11 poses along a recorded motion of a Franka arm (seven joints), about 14 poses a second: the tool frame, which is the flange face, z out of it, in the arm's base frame.
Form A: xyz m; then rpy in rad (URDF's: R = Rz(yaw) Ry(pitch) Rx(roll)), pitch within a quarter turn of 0, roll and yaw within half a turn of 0.
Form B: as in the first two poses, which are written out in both.
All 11 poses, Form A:
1: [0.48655 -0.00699 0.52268 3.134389 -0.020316 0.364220]
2: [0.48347 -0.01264 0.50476 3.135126 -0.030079 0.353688]
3: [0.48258 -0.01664 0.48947 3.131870 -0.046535 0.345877]
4: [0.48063 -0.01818 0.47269 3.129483 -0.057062 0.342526]
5: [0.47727 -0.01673 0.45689 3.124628 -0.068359 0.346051]
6: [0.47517 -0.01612 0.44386 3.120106 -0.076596 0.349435]
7: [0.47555 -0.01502 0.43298 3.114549 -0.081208 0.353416]
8: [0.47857 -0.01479 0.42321 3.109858 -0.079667 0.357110]
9: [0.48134 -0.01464 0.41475 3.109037 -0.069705 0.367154]
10: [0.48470 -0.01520 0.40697 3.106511 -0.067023 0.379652]
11: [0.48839 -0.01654 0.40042 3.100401 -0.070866 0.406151]
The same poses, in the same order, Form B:
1: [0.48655 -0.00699 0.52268 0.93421 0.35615 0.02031 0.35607 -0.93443 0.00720]
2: [0.48347 -0.01264 0.50476 0.93768 0.34620 0.03007 0.34617 -0.93815 0.00646]
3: [0.48258 -0.01664 0.48947 0.93976 0.33865 0.04652 0.33858 -0.94089 0.00971]
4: [0.48063 -0.01818 0.47269 0.94038 0.33532 0.05703 0.33519 -0.94207 0.01209]
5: [0.47727 -0.01673 0.45689 0.93852 0.33839 0.06831 0.33805 -0.94098 0.01692]
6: [0.47517 -0.01612 0.44386 0.93681 0.34136 0.07652 0.34074 -0.93991 0.02142]
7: [0.47555 -0.01502 0.43298 0.93510 0.34496 0.08112 0.34392 -0.93861 0.02695]
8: [0.47857 -0.01479 0.42321 0.93394 0.34846 0.07958 0.34703 -0.93732 0.03163]
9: [0.48134 -0.01464 0.41475 0.93109 0.35809 0.06965 0.35665 -0.93367 0.03247]
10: [0.48470 -0.01520 0.40697 0.92671 0.36977 0.06697 0.36819 -0.92909 0.03500]
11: [0.48839 -0.01654 0.40042 0.91634 0.39408 0.07081 0.39206 -0.91902 0.04108]
